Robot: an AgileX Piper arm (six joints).
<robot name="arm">
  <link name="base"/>
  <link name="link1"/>
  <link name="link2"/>
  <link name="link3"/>
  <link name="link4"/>
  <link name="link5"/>
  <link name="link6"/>
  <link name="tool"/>
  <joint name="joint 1" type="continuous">
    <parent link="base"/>
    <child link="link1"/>
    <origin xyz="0 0 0.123" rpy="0 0 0"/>
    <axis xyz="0 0 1"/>
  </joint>
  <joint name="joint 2" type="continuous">
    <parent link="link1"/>
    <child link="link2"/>
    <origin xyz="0 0 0" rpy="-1.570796 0 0"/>
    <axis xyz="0 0 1"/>
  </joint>
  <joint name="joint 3" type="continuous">
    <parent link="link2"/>
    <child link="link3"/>
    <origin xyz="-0.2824 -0.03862 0" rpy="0 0 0"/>
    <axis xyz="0 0 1"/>
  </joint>
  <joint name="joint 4" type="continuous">
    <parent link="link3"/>
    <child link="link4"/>
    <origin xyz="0.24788 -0.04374 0" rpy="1.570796 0 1.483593"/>
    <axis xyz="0 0 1"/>
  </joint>
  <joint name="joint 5" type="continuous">
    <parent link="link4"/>
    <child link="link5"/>
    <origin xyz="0 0 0" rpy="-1.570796 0 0"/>
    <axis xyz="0 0 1"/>
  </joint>
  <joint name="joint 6" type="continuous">
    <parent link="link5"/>
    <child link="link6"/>
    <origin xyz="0 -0.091 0" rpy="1.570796 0 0"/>
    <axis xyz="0 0 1"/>
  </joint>
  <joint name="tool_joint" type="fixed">
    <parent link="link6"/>
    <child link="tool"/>
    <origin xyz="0 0 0" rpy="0 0 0"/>
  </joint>
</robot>
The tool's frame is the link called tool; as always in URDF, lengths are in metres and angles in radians. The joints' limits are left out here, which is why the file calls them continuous.
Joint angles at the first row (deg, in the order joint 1, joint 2, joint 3, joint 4, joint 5, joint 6):
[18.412, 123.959, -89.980, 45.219, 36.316, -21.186]
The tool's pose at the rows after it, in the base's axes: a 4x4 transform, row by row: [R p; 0 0 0 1], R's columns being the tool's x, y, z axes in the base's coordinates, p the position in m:
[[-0.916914, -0.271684, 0.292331, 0.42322], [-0.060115, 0.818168, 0.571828, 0.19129], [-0.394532, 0.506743, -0.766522, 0.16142], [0, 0, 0, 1]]
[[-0.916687, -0.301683, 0.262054, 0.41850], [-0.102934, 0.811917, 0.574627, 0.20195], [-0.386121, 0.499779, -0.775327, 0.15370], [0, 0, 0, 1]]
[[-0.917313, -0.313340, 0.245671, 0.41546], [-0.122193, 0.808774, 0.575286, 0.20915], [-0.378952, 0.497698, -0.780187, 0.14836], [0, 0, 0, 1]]
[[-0.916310, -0.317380, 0.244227, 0.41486], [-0.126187, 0.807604, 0.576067, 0.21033], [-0.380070, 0.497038, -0.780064, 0.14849], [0, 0, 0, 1]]
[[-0.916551, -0.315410, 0.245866, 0.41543], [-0.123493, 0.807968, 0.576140, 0.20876], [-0.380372, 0.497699, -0.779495, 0.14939], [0, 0, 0, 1]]
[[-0.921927, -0.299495, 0.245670, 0.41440], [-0.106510, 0.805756, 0.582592, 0.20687], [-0.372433, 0.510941, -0.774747, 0.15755], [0, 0, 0, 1]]
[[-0.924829, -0.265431, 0.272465, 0.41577], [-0.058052, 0.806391, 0.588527, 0.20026], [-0.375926, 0.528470, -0.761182, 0.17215], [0, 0, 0, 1]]
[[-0.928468, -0.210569, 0.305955, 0.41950], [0.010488, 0.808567, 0.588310, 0.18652], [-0.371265, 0.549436, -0.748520, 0.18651], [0, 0, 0, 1]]
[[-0.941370, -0.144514, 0.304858, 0.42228], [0.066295, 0.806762, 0.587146, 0.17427], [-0.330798, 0.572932, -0.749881, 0.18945], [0, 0, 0, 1]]
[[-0.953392, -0.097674, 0.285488, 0.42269], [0.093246, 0.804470, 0.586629, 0.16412], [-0.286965, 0.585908, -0.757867, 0.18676], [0, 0, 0, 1]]
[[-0.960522, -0.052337, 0.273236, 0.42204], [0.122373, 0.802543, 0.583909, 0.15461], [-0.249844, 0.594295, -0.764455, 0.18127], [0, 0, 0, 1]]
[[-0.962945, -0.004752, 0.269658, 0.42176], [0.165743, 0.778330, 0.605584, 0.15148], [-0.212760, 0.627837, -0.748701, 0.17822], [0, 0, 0, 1]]
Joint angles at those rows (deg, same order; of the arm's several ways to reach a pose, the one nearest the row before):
[19.346, 124.261, -89.979, 45.112, 38.671, -22.098]
[20.768, 125.203, -89.980, 45.025, 38.915, -23.113]
[21.746, 125.867, -89.980, 45.025, 38.806, -23.325]
[21.909, 125.851, -89.981, 45.024, 38.807, -23.425]
[21.689, 125.737, -89.981, 45.024, 38.927, -23.425]
[21.427, 124.688, -89.982, 44.905, 39.874, -21.956]
[20.567, 122.862, -89.982, 44.905, 40.162, -19.606]
[18.754, 121.041, -89.982, 44.794, 40.621, -16.691]
[17.029, 120.616, -89.981, 44.795, 42.074, -13.768]
[15.596, 120.615, -89.501, 44.899, 43.769, -12.370]
[14.332, 120.616, -88.304, 45.388, 44.403, -11.647]
[13.637, 120.750, -87.434, 48.340, 44.638, -11.523]

